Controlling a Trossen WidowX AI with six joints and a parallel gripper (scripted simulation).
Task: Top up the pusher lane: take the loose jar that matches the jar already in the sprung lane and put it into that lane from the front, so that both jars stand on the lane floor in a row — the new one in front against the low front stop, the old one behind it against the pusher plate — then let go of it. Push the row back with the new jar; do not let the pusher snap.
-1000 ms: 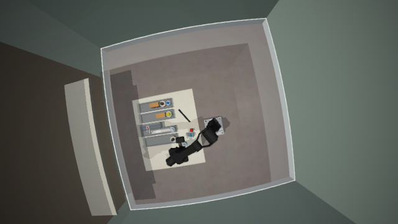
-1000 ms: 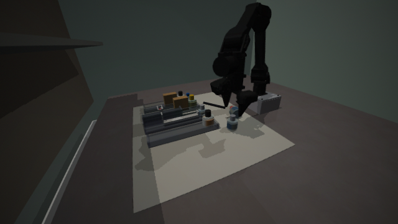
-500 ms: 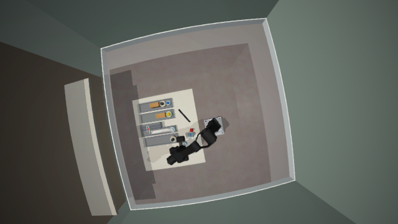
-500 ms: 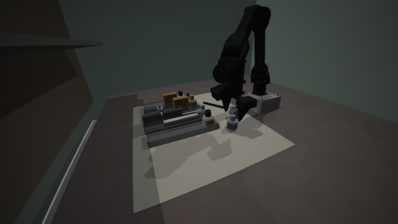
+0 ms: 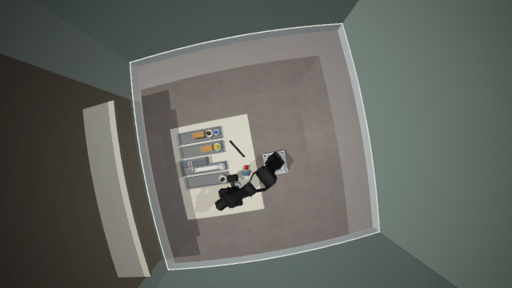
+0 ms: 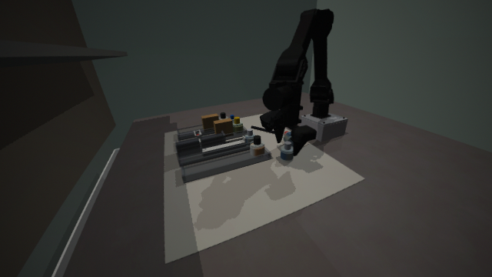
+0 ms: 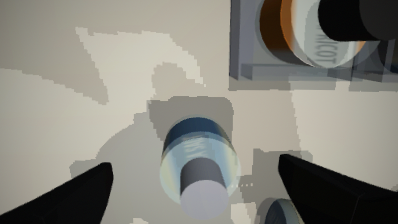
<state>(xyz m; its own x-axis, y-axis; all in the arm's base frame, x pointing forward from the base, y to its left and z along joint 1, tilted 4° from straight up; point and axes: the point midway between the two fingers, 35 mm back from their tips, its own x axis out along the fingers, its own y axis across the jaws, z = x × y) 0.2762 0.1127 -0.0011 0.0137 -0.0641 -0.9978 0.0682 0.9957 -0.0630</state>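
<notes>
Right now the black rod is 6 cm behind my gripper tip, 23 cm to the right of it and 4 cm below it. The rest, counted from my gripper tip: white pusher plate: 17 cm ahead, 19 cm to the right, 1 cm above.
</notes>
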